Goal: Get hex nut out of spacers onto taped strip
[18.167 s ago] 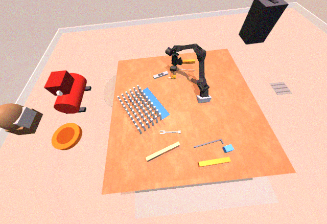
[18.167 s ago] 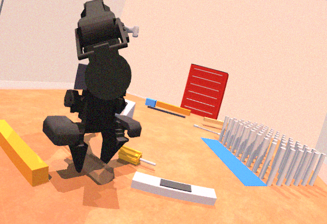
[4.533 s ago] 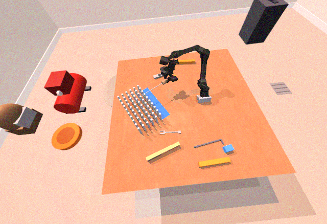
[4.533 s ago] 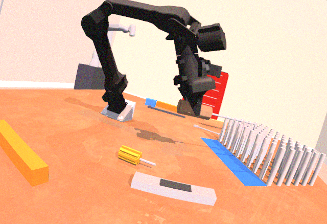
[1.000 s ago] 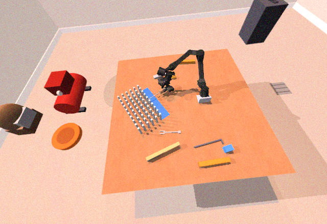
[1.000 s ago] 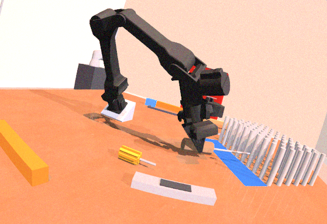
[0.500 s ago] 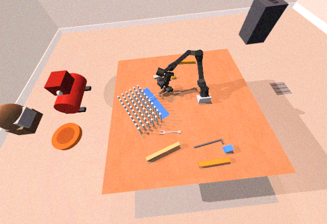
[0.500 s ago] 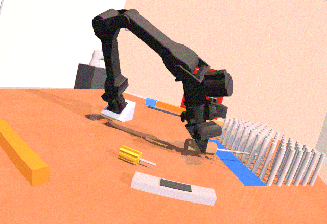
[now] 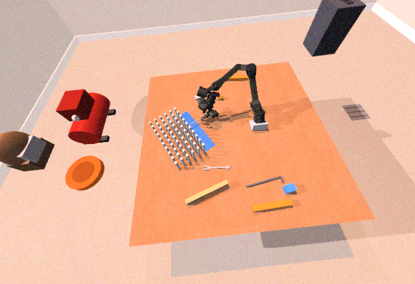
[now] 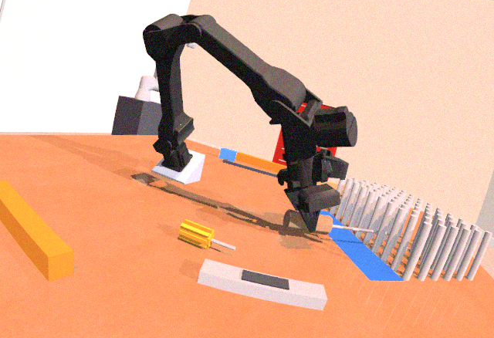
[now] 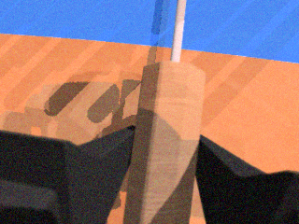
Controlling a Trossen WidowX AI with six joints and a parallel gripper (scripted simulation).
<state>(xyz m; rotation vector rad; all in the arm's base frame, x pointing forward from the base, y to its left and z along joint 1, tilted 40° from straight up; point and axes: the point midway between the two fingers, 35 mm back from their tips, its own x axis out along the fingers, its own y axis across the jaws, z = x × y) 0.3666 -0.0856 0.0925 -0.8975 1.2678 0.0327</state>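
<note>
Right now my gripper tip is 9 cm to the right of the blue taped strip, 8 cm short of it and 3 cm above it. Also, from my gripper tip: hex nut 24 cm ahead, 13 cm to the left, 2 cm below; wooden-handled tool 9 cm ahead, 5 cm to the left; yellow-handled screwdriver 18 cm to the right, 14 cm behind, 1 cm below.
</note>
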